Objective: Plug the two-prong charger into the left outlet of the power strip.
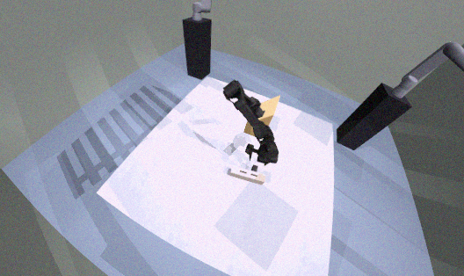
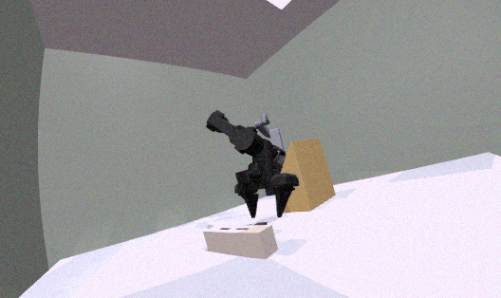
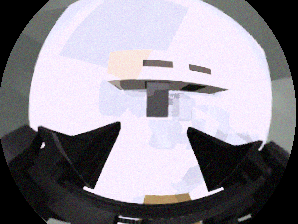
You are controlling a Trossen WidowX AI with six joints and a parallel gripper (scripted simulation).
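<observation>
Now: the dark two-prong charger 50 mm ahead of my gripper tip, 10 mm to the left of it and 30 mm below it.
</observation>
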